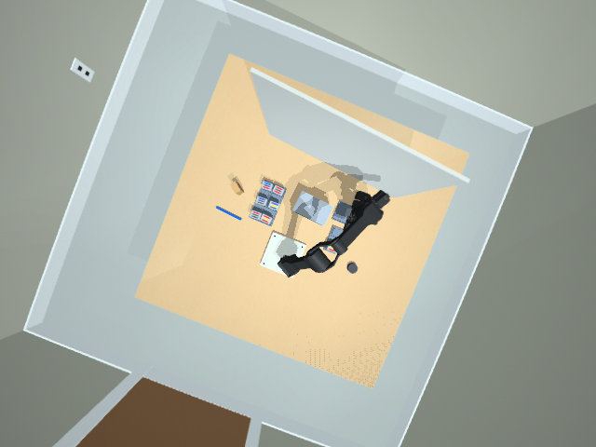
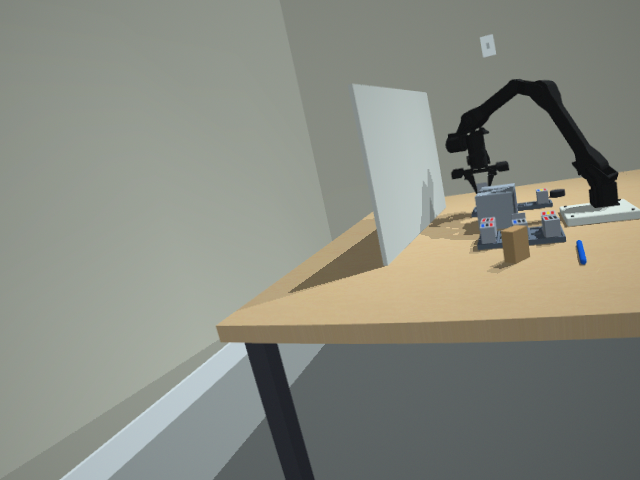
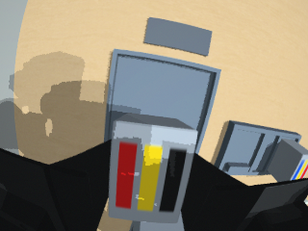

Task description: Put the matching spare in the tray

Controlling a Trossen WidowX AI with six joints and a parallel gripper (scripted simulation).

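Right now the grey-blue tray is 5 cm below my gripper tip and 1 cm behind it. The rest, counted from my gripper tip: mounted unit: 19 cm to the left, 5 cm behind, 1 cm below; grey spare: 3 cm above; black puck: 24 cm behind, 12 cm to the right, 5 cm below.
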